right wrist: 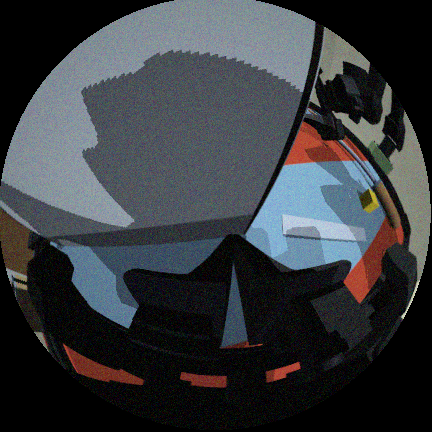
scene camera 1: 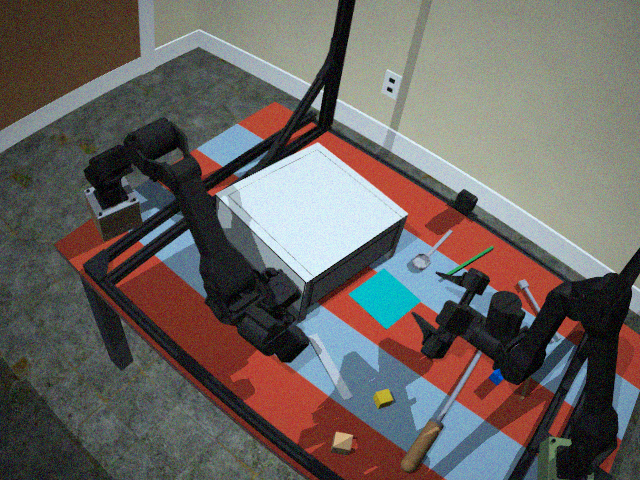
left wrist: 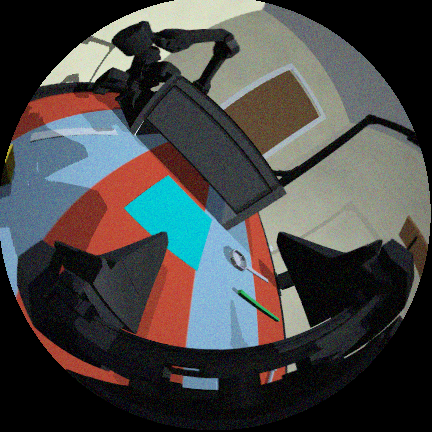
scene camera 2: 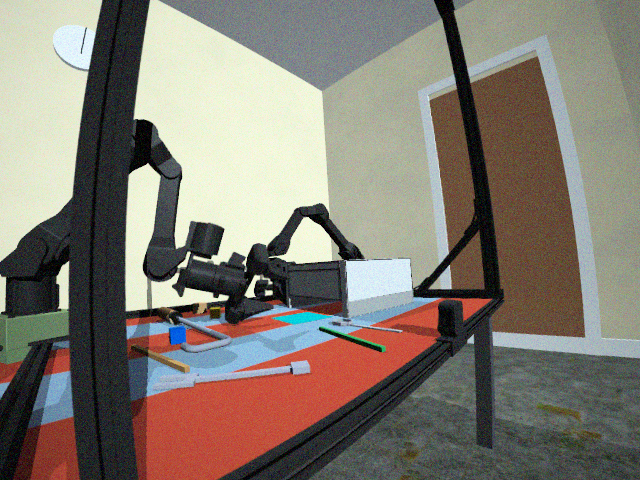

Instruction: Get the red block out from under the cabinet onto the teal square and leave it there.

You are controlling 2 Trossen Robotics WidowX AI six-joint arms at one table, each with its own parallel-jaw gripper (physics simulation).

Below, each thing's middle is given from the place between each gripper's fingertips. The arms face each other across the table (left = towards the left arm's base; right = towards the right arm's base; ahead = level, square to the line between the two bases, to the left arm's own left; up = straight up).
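The teal square (scene camera 1: 387, 300) is 70 mm below my left hand, 70 mm to the right of it and 10 mm ahead of it. Still counting from my left hand, I see the flat strip (scene camera 1: 315, 340) 70 mm below, 210 mm ahead and 80 mm to the right; the wooden-handled tool (scene camera 2: 174, 317) 50 mm below, 180 mm to the left and 140 mm ahead; and the cabinet (scene camera 1: 260, 250) 270 mm to the right and 10 mm behind.
My right gripper is 110 mm to the right of the flat strip and 50 mm short of it. Counted from my right hand, the wooden-handled tool is 10 mm above, 370 mm to the left and 20 mm behind; the cabinet is 70 mm above, 170 mm behind and 80 mm to the right; the teal square is 160 mm behind and 120 mm to the left. Going by its middle, the flat strip is nearer to my right gripper than to my left hand.
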